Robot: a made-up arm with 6 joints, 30 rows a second.
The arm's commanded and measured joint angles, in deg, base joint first. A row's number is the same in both.
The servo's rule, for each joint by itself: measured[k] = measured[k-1] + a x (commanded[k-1-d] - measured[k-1]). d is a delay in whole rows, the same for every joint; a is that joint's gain. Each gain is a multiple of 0.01, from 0.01 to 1. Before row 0 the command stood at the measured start. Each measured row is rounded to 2 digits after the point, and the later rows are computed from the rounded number. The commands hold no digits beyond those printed.
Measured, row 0:
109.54 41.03 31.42 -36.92 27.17 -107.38
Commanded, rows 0 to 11:
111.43 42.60 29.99 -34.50 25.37 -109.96
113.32 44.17 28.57 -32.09 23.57 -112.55
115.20 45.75 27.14 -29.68 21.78 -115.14
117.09 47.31 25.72 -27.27 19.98 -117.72
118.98 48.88 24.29 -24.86 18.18 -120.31
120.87 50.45 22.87 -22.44 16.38 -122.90
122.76 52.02 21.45 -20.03 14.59 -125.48
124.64 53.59 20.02 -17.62 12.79 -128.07
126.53 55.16 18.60 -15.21 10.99 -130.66
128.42 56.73 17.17 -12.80 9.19 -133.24
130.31 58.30 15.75 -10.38 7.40 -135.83
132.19 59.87 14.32 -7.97 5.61 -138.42
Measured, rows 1 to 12:
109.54 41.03 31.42 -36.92 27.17 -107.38
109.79 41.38 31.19 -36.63 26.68 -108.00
110.25 41.99 30.77 -36.09 25.84 -109.09
110.89 42.82 30.19 -35.32 24.74 -110.54
111.70 43.81 29.47 -34.35 23.45 -112.26
112.65 44.93 28.64 -33.21 22.03 -114.19
113.72 46.14 27.72 -31.92 20.50 -116.28
114.90 47.43 26.72 -30.49 18.90 -118.49
116.17 48.79 25.65 -28.95 17.25 -120.79
117.52 50.19 24.52 -27.30 15.56 -123.16
118.94 51.63 23.34 -25.56 13.84 -125.58
120.42 53.10 22.13 -23.74 12.10 -128.04
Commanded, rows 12 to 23:
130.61 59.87 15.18 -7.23 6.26 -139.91
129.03 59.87 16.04 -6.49 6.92 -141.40
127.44 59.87 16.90 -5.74 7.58 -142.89
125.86 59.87 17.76 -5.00 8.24 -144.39
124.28 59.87 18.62 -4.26 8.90 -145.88
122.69 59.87 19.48 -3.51 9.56 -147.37
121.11 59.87 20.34 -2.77 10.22 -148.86
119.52 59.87 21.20 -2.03 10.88 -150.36
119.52 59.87 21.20 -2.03 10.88 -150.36
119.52 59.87 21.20 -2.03 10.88 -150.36
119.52 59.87 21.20 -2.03 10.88 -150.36
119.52 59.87 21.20 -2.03 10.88 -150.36
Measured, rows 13 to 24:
121.95 54.59 20.88 -21.85 10.35 -130.53
123.08 55.75 19.97 -20.10 9.25 -132.78
123.85 56.66 19.34 -18.47 8.62 -134.85
124.32 57.37 18.95 -16.94 8.34 -136.78
124.52 57.92 18.76 -15.51 8.31 -138.61
124.49 58.35 18.74 -14.16 8.47 -140.35
124.26 58.68 18.86 -12.88 8.76 -142.03
123.85 58.94 19.10 -11.67 9.15 -143.67
123.29 59.14 19.44 -10.51 9.62 -145.28
122.80 59.30 19.72 -9.49 9.96 -146.50
122.37 59.43 19.96 -8.59 10.21 -147.43
122.00 59.53 20.16 -7.80 10.39 -148.13

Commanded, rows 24 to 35:
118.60 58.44 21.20 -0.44 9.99 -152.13
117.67 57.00 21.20 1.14 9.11 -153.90
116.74 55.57 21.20 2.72 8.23 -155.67
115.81 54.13 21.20 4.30 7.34 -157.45
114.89 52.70 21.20 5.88 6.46 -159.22
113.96 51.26 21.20 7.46 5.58 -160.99
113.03 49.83 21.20 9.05 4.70 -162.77
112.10 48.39 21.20 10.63 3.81 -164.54
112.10 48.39 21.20 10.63 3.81 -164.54
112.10 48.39 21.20 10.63 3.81 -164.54
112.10 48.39 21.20 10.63 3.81 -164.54
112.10 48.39 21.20 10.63 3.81 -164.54
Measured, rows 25 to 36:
121.68 59.60 20.33 -7.11 10.52 -148.67
121.28 59.34 20.47 -6.31 10.38 -149.50
120.81 58.83 20.59 -5.42 10.04 -150.56
120.28 58.11 20.69 -4.44 9.55 -151.79
119.70 57.23 20.77 -3.39 8.95 -153.15
119.07 56.23 20.84 -2.28 8.28 -154.61
118.41 55.14 20.90 -1.11 7.55 -156.14
117.71 53.97 20.95 0.11 6.78 -157.73
116.98 52.74 20.99 1.37 5.98 -159.36
116.35 51.78 21.02 2.48 5.39 -160.60
115.80 51.03 21.05 3.46 4.96 -161.55
115.32 50.45 21.07 4.32 4.65 -162.27

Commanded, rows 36 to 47:
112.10 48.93 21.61 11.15 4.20 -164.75
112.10 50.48 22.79 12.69 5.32 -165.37
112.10 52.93 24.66 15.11 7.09 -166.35
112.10 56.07 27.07 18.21 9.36 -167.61
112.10 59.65 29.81 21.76 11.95 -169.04
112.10 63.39 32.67 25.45 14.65 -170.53
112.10 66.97 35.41 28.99 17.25 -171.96
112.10 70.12 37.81 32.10 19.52 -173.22
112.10 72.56 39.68 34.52 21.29 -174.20
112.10 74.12 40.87 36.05 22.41 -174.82
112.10 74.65 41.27 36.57 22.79 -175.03
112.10 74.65 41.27 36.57 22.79 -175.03
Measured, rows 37 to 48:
114.90 50.00 21.09 5.08 4.42 -162.81
114.54 49.76 21.17 5.81 4.36 -163.28
114.22 49.92 21.43 6.64 4.62 -163.78
113.94 50.58 21.95 7.66 5.29 -164.40
113.70 51.79 22.77 8.93 6.39 -165.17
113.49 53.52 23.90 10.47 7.89 -166.10
113.31 55.69 25.30 12.27 9.72 -167.16
113.15 58.17 26.92 14.28 11.75 -168.31
113.01 60.80 28.66 16.42 13.85 -169.49
112.89 63.39 30.42 18.59 15.86 -170.62
112.79 65.75 32.09 20.69 17.63 -171.63
112.70 67.71 33.56 22.60 19.02 -172.45

